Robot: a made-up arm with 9 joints. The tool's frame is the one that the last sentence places.
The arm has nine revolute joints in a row. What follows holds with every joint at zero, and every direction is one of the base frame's.
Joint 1 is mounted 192.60 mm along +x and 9.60 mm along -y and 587.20 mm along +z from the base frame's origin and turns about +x.
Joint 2 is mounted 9.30 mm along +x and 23.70 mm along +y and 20.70 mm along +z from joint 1 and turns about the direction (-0.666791, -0.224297, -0.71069).
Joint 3 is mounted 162.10 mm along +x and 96.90 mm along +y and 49.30 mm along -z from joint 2 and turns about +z.
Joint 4 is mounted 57.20 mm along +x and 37.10 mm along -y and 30.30 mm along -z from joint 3 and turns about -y.
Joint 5 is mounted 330.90 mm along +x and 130.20 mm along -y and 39.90 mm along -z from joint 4 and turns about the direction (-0.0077, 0.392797, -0.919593).
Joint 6 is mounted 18.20 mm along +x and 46.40 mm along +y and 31.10 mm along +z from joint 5 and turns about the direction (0.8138, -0.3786, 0.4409).
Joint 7 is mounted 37.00 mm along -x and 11.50 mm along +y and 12.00 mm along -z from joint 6 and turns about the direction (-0.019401, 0.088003, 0.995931).
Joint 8 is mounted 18.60 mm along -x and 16.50 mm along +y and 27.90 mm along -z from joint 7 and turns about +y.
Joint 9 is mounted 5.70 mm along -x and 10.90 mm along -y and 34.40 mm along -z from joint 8 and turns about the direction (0.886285, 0.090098, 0.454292).
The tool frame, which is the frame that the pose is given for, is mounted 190.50 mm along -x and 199.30 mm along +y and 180.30 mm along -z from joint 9; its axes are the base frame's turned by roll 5.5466, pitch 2.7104 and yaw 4.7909 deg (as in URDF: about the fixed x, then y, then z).
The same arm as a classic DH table. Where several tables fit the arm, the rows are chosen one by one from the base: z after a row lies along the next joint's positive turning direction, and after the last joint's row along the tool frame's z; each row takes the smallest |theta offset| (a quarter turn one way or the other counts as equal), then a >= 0, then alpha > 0; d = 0 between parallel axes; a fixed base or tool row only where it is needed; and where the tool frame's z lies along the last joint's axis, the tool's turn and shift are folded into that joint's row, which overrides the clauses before.
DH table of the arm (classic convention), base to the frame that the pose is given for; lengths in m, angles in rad. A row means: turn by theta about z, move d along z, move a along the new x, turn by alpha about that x. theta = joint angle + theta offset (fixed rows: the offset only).
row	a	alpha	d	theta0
base (fixed)	0.0096	-1.5708	0.5872	-1.5708
joint 1	-0.0164	-2.3007	0.1779	-0.3057
joint 2	-0.0402	-2.3613	-0.2984	-0.4421
joint 3	0.0572	1.5708	-0.266	1.2463
joint 4	0.3312	1.9745	0.1832	-0.0084
joint 5	0.0575	-2.1657	0.034	-1.3612
joint 6	-0.0056	-1.1702	-0.0348	-0.518
joint 7	-0.0191	-1.4827	-0.0214	-1.1038
joint 8	0.028	1.4806	0.0099	1.1166
joint 9	-0.2068	1.0563	-0.1929	-1.4124
tool (fixed)	0	0	-0.1235	1.4977

